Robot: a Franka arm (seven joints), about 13 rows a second.
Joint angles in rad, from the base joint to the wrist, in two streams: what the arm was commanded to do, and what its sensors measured. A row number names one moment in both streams.
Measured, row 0:
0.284, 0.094, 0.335, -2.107, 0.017, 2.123, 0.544
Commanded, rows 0 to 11:
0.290, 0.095, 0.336, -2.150, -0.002, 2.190, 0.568
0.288, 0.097, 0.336, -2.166, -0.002, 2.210, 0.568
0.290, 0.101, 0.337, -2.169, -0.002, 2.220, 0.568
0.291, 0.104, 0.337, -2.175, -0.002, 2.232, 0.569
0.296, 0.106, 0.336, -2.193, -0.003, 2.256, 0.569
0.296, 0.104, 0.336, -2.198, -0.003, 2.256, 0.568
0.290, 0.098, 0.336, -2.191, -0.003, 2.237, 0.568
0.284, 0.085, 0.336, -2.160, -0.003, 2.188, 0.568
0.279, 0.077, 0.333, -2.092, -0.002, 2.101, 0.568
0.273, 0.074, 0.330, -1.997, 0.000, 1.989, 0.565
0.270, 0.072, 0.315, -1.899, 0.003, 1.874, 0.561
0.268, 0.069, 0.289, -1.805, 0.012, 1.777, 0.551
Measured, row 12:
0.281, 0.077, 0.316, -1.978, 0.015, 1.949, 0.547
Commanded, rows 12 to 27:
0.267, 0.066, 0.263, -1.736, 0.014, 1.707, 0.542
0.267, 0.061, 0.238, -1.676, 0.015, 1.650, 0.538
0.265, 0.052, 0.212, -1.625, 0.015, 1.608, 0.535
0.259, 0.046, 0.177, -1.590, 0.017, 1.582, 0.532
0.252, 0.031, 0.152, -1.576, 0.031, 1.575, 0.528
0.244, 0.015, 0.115, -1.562, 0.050, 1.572, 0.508
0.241, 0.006, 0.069, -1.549, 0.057, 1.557, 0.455
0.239, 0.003, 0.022, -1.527, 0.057, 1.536, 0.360
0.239, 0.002, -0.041, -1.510, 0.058, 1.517, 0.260
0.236, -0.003, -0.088, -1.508, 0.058, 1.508, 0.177
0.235, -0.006, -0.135, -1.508, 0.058, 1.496, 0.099
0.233, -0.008, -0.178, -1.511, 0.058, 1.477, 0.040
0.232, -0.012, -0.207, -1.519, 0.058, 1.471, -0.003
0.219, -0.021, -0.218, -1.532, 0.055, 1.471, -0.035
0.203, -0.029, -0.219, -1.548, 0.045, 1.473, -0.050
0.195, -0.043, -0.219, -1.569, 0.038, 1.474, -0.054
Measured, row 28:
0.210, -0.001, -0.226, -1.520, 0.039, 1.473, -0.032
